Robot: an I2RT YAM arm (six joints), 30 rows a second.
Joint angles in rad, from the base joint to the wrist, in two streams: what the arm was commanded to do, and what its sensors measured. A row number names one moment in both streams.
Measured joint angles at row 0:
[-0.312, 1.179, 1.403, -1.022, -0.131, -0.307]
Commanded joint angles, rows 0 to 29:
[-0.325, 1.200, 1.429, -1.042, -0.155, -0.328]
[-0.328, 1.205, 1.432, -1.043, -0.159, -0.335]
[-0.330, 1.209, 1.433, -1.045, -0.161, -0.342]
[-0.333, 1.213, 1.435, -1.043, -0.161, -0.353]
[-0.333, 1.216, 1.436, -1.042, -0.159, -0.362]
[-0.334, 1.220, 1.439, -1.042, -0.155, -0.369]
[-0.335, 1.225, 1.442, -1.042, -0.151, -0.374]
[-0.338, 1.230, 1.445, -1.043, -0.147, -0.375]
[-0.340, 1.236, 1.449, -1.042, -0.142, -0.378]
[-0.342, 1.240, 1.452, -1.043, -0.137, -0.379]
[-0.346, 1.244, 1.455, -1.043, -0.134, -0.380]
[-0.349, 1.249, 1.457, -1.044, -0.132, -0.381]
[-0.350, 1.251, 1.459, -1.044, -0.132, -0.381]
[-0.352, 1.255, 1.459, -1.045, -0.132, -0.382]
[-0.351, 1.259, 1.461, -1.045, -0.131, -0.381]
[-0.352, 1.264, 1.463, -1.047, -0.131, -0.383]
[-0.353, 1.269, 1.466, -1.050, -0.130, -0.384]
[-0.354, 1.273, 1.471, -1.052, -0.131, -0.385]
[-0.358, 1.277, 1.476, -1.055, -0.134, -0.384]
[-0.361, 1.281, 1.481, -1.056, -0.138, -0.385]
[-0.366, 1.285, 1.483, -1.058, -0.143, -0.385]
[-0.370, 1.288, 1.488, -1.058, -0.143, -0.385]
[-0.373, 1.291, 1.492, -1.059, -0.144, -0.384]
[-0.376, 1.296, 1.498, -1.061, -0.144, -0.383]
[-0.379, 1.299, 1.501, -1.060, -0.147, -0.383]
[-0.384, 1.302, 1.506, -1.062, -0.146, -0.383]
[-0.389, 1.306, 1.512, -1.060, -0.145, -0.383]
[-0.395, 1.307, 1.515, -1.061, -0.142, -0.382]
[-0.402, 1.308, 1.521, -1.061, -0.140, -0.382]
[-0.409, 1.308, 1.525, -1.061, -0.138, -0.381]
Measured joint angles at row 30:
[-0.391, 1.304, 1.490, -1.040, -0.134, -0.368]
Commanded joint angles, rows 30 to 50:
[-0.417, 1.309, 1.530, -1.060, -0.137, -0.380]
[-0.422, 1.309, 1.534, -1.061, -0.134, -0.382]
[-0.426, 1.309, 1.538, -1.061, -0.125, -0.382]
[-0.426, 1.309, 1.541, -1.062, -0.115, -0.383]
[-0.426, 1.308, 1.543, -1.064, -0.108, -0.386]
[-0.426, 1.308, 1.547, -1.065, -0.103, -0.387]
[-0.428, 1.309, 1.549, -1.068, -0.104, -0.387]
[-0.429, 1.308, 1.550, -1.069, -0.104, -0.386]
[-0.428, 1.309, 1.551, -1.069, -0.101, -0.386]
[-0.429, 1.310, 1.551, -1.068, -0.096, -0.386]
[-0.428, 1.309, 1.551, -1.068, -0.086, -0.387]
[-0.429, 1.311, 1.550, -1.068, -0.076, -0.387]
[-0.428, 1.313, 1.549, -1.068, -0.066, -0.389]
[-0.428, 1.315, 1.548, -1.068, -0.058, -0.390]
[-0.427, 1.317, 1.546, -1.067, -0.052, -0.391]
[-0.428, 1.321, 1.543, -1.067, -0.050, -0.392]
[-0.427, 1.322, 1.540, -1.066, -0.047, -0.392]
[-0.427, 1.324, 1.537, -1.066, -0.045, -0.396]
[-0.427, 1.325, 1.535, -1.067, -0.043, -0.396]
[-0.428, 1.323, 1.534, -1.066, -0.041, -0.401]
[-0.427, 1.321, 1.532, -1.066, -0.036, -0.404]
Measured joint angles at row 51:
[-0.421, 1.318, 1.520, -1.048, -0.071, -0.386]
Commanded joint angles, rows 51 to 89:
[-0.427, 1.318, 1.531, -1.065, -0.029, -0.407]
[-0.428, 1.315, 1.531, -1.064, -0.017, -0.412]
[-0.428, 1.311, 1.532, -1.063, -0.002, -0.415]
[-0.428, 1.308, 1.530, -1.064, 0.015, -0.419]
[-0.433, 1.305, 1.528, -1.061, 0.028, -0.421]
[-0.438, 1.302, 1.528, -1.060, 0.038, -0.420]
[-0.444, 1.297, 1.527, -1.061, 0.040, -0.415]
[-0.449, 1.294, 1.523, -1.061, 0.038, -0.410]
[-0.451, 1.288, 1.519, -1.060, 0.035, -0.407]
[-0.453, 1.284, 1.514, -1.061, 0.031, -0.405]
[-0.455, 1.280, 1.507, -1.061, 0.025, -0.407]
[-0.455, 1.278, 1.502, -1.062, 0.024, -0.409]
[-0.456, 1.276, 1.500, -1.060, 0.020, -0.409]
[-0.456, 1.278, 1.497, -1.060, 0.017, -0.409]
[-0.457, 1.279, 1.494, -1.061, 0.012, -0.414]
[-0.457, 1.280, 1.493, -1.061, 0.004, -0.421]
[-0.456, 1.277, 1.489, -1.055, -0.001, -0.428]
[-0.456, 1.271, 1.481, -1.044, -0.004, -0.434]
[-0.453, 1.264, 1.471, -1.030, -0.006, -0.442]
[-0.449, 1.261, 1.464, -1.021, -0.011, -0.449]
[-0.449, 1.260, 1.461, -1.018, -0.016, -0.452]
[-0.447, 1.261, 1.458, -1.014, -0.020, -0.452]
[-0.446, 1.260, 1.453, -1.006, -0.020, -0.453]
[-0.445, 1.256, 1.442, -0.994, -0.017, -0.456]
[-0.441, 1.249, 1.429, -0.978, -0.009, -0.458]
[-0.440, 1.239, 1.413, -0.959, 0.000, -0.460]
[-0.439, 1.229, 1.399, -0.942, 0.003, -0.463]
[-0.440, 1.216, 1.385, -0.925, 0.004, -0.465]
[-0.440, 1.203, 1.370, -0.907, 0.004, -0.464]
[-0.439, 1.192, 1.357, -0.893, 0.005, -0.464]
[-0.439, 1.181, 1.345, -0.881, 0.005, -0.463]
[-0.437, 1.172, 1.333, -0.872, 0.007, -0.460]
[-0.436, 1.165, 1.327, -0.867, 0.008, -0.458]
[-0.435, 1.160, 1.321, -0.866, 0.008, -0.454]
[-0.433, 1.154, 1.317, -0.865, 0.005, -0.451]
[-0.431, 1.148, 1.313, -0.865, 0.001, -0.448]
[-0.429, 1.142, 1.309, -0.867, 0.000, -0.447]
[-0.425, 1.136, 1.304, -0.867, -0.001, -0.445]
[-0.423, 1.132, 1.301, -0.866, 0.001, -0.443]
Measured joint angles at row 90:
[-0.435, 1.155, 1.315, -0.897, 0.002, -0.453]
